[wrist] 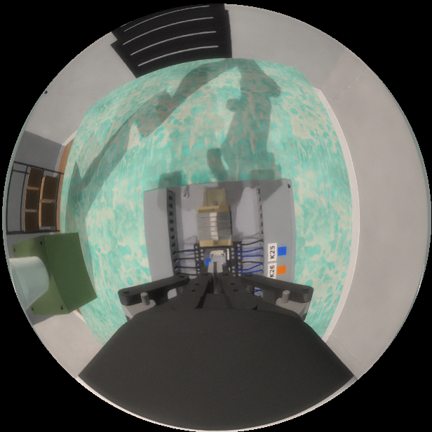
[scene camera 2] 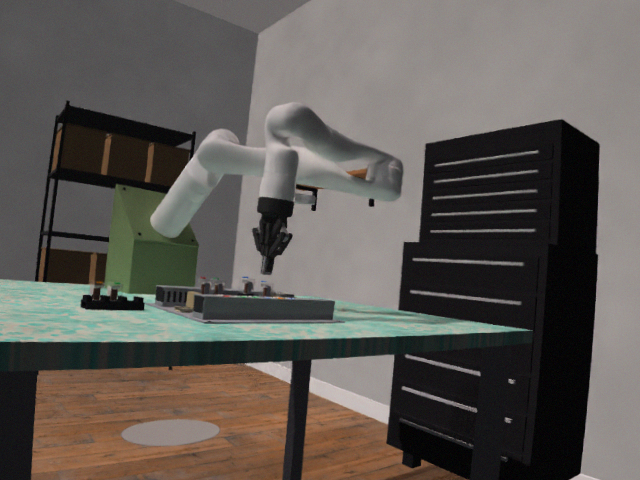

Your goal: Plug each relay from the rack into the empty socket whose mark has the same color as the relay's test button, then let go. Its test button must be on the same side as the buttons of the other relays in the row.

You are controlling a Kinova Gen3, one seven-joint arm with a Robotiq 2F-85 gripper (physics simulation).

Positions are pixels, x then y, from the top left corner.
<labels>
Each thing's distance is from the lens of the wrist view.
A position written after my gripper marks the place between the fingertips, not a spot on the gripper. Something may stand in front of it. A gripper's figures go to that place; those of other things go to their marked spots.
my gripper (wrist: pixel 215 269): 0.17 m
grey panel (wrist: pixel 241 195): 0.24 m
</labels>
